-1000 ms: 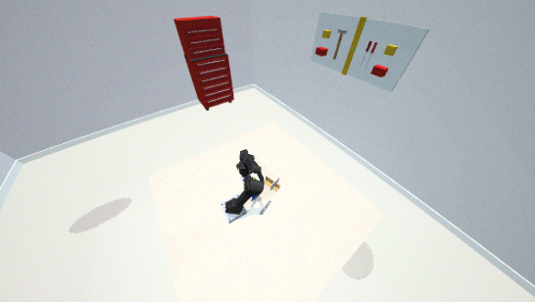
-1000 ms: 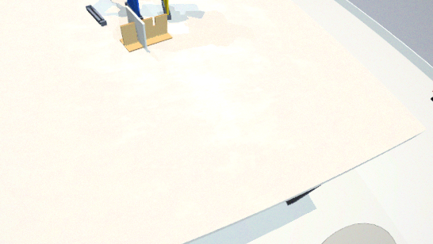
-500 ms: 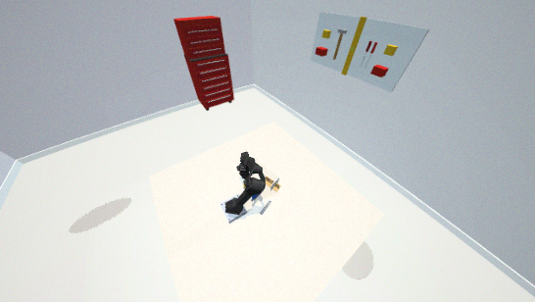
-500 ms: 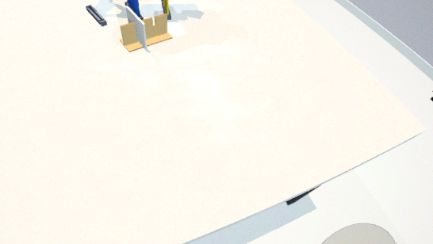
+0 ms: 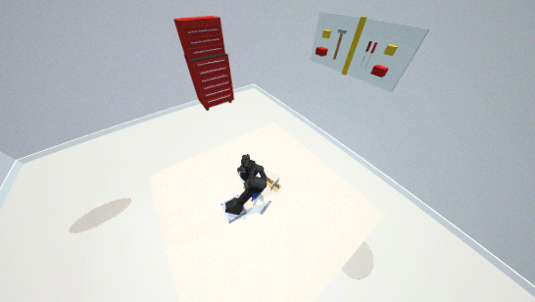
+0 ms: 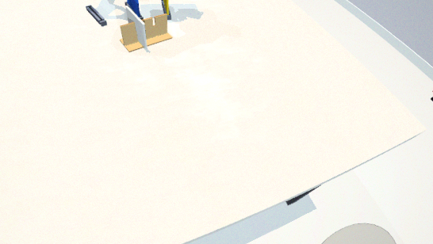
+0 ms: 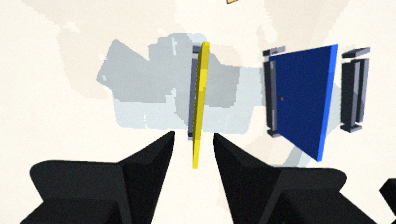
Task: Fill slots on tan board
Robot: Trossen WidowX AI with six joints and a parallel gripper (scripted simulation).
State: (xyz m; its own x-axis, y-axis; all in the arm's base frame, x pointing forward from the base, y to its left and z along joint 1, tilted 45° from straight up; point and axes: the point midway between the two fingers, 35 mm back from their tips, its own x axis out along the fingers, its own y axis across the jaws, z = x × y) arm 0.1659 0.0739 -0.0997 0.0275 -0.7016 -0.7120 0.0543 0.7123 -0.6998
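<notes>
The yellow board lies 3 cm ahead of my gripper tip and 2 cm below it. Also, from my gripper tip: blue board: 10 cm to the right, 3 cm ahead, 2 cm below; white board: 19 cm ahead, 11 cm to the right, 1 cm below; tan board: 18 cm ahead, 8 cm to the right, 3 cm below.
</notes>
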